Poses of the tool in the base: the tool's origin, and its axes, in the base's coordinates. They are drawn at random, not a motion.
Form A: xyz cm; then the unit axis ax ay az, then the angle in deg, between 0 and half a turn.
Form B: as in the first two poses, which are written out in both.
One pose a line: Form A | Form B
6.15 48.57 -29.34 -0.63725 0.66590 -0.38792 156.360 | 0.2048 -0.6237 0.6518 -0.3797 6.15 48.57 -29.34
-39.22 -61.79 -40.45 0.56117 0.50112 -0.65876 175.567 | 0.0387 0.5608 0.5007 -0.6583 -39.22 -61.79 -40.45
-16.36 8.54 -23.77 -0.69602 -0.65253 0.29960 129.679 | 0.4252 -0.6300 -0.5906 0.2712 -16.36 8.54 -23.77
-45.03 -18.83 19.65 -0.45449 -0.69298 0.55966 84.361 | 0.7410 -0.3052 -0.4653 0.3758 -45.03 -18.83 19.65
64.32 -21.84 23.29 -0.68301 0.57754 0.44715 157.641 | 0.1939 -0.6701 0.5666 0.4387 64.32 -21.84 23.29
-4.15 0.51 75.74 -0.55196 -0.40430 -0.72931 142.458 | 0.3218 -0.5226 -0.3828 -0.6905 -4.15 0.51 75.74
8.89 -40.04 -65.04 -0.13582 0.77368 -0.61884 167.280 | 0.1108 -0.1350 0.7689 -0.6150 8.89 -40.04 -65.04
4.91 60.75 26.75 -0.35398 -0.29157 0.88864 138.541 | 0.3540 -0.3311 -0.2727 0.8311 4.91 60.75 26.75
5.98 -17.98 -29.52 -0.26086 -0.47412 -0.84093 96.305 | 0.6672 -0.1943 -0.3532 -0.6264 5.98 -17.98 -29.52
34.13 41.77 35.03 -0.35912 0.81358 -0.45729 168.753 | 0.0980 -0.3574 0.8097 -0.4551 34.13 41.77 35.03
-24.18 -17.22 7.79 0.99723 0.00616 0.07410 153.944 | 0.2254 0.9716 0.0060 0.0722 -24.18 -17.22 7.79
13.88 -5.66 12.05 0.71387 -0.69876 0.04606 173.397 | 0.0576 0.7127 -0.6976 0.0460 13.88 -5.66 12.05
